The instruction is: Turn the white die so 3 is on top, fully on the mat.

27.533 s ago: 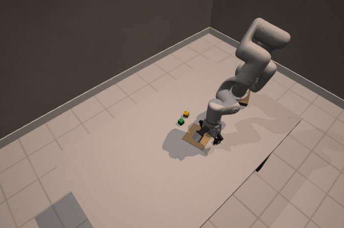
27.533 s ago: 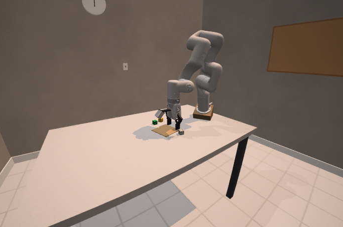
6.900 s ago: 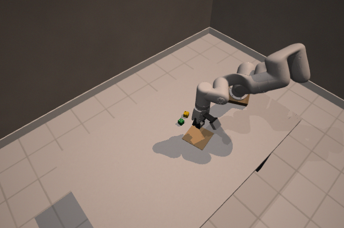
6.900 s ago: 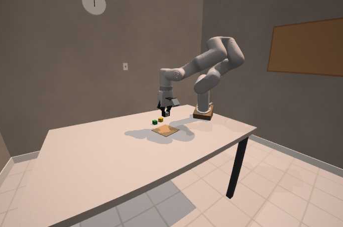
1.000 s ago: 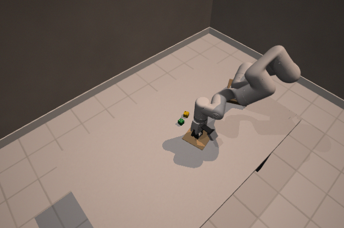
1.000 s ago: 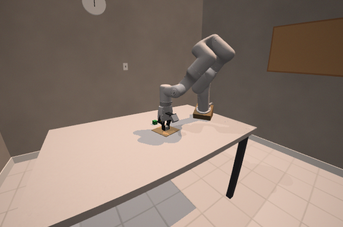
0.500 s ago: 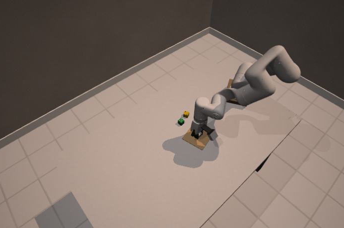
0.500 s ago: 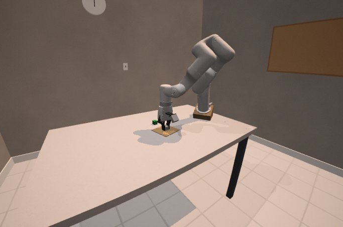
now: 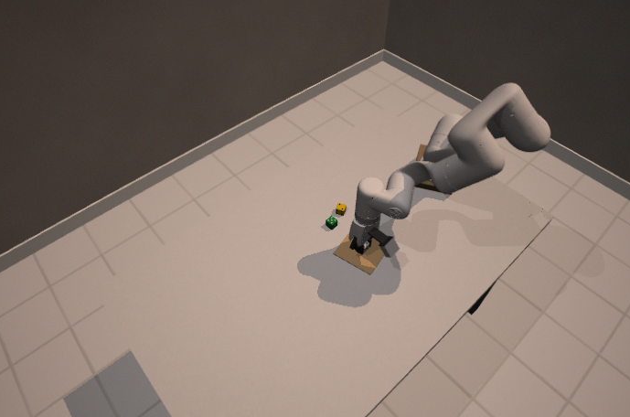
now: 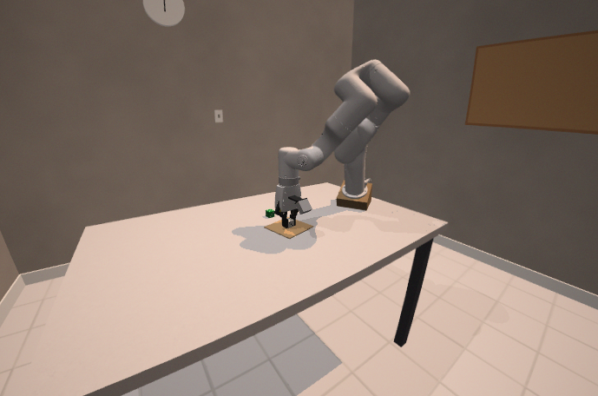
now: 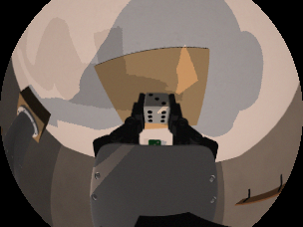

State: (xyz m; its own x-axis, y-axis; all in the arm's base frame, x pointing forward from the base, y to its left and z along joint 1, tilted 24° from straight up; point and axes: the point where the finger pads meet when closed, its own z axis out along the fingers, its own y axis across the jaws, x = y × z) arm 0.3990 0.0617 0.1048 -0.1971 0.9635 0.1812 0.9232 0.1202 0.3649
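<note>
Right now the white die is 1 cm below my hand. Round my hand: yellow die: 17 cm to the right, 3 cm behind, 1 cm below; then green die: 14 cm to the right, 3 cm ahead, 1 cm below; then mat: 2 cm below.
</note>
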